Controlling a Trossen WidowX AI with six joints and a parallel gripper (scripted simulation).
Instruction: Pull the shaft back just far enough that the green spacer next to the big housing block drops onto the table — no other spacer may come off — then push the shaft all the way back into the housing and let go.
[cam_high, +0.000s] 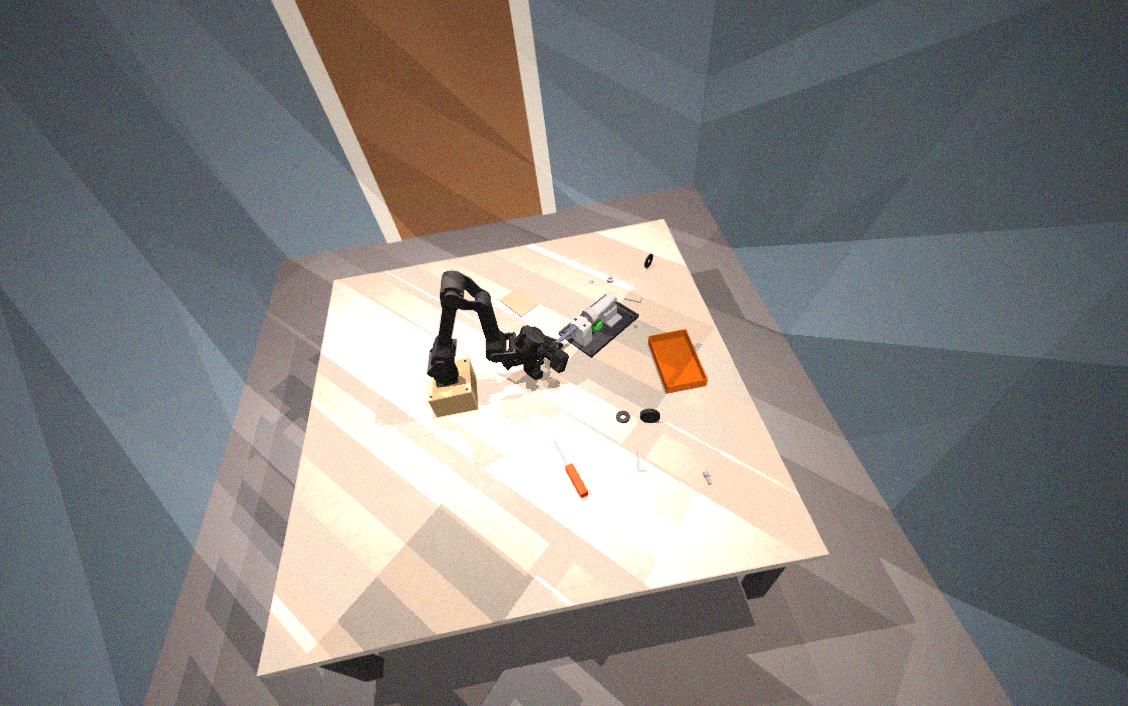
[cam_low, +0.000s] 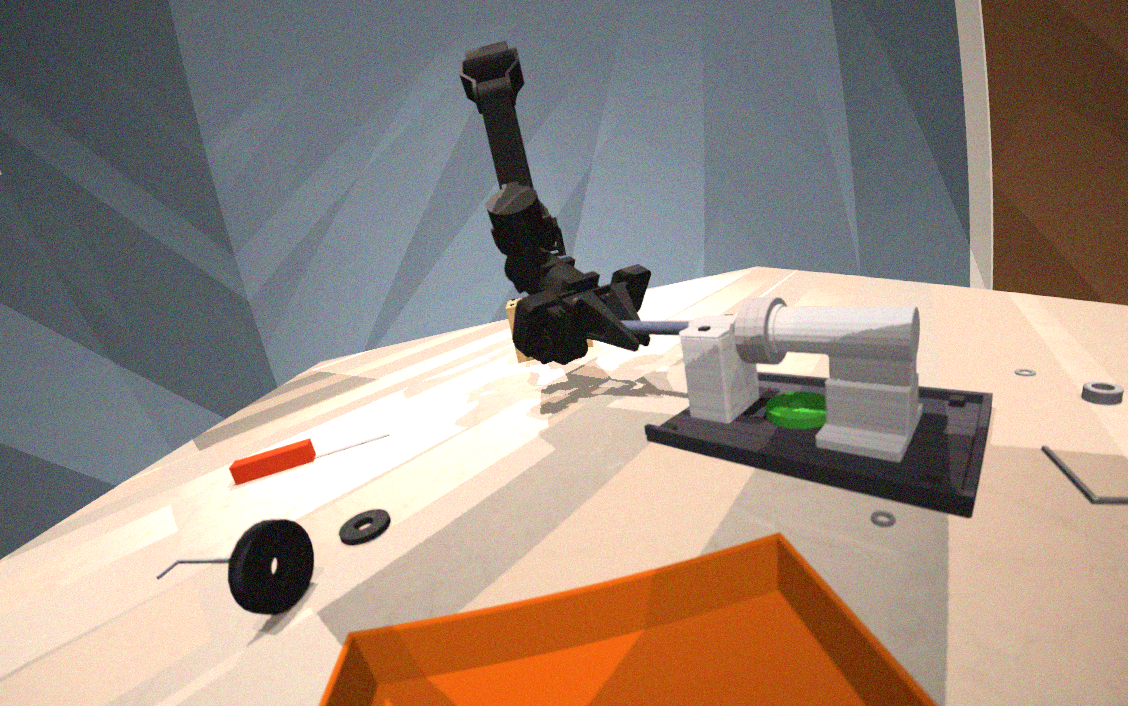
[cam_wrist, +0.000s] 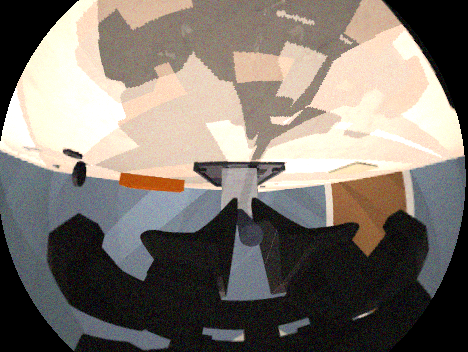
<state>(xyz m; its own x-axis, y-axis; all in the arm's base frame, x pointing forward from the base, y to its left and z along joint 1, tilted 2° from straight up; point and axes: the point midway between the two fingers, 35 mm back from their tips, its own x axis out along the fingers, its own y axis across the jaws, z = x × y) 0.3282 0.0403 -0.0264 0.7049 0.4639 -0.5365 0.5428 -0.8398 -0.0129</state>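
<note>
Now: the shaft 50 mm ahead of my gripper tip, 30 mm to the left of it and 20 mm above it. Round my gripper tip: orange tray 330 mm ahead, 130 mm to the right, 50 mm below; grey spacer 110 mm ahead, 70 mm to the left, 20 mm above; green spacer 130 mm ahead, 90 mm to the left, 50 mm below.
</note>
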